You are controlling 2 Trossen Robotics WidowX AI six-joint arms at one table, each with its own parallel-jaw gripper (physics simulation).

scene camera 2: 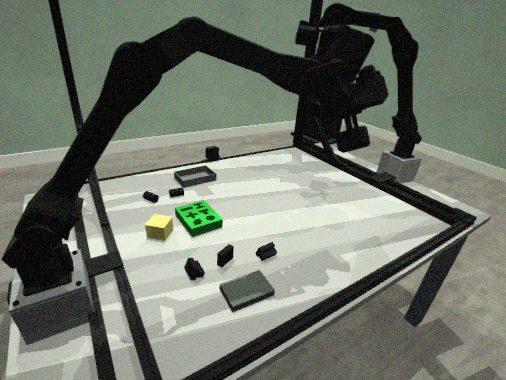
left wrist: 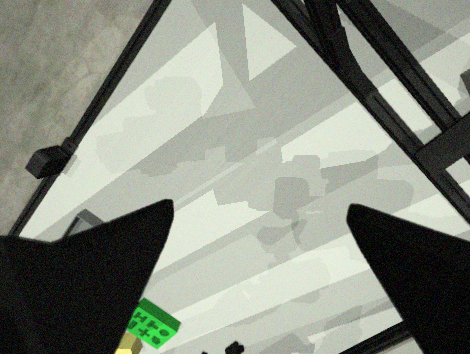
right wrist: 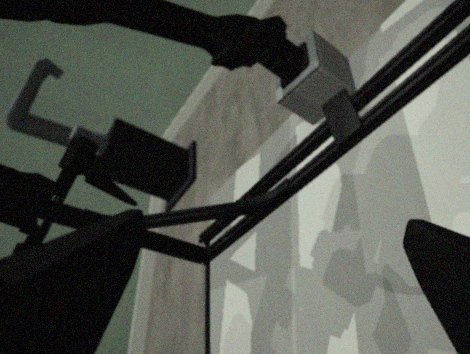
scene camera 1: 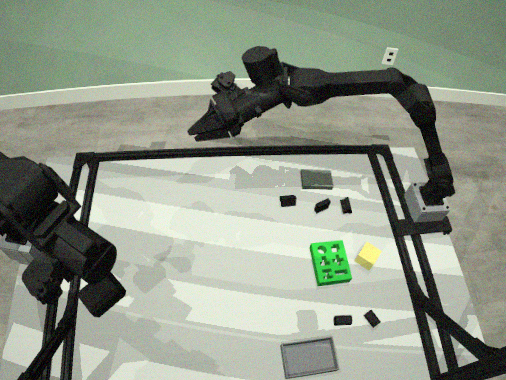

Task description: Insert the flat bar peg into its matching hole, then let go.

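A green board with shaped holes (scene camera 1: 316, 260) (scene camera 2: 207, 228) (left wrist: 167, 315) lies flat on the table; its slot is uncovered. Small black pegs lie apart around it. A plain flat one (scene camera 1: 322, 205) (scene camera 2: 225, 255), the middle of three, looks like the flat bar peg, though its shape is small and dark. My left gripper (left wrist: 259, 209) is open and empty, high above the table; its fingers cannot be made out in the scene views. My right gripper (scene camera 1: 193, 136) (right wrist: 273, 227) is open and empty, raised beyond the table's top edge in scene camera 1, far from the pegs.
A yellow block (scene camera 1: 368, 255) (scene camera 2: 159, 227) stands beside the board. A grey tray (scene camera 1: 310, 340) (scene camera 2: 195, 183) and a dark slab (scene camera 1: 316, 179) (scene camera 2: 247, 290) lie on opposite sides of it. Black frame rails (scene camera 1: 230, 152) edge the table. Two more pegs (scene camera 1: 343, 320) (scene camera 1: 372, 318) lie near the tray.
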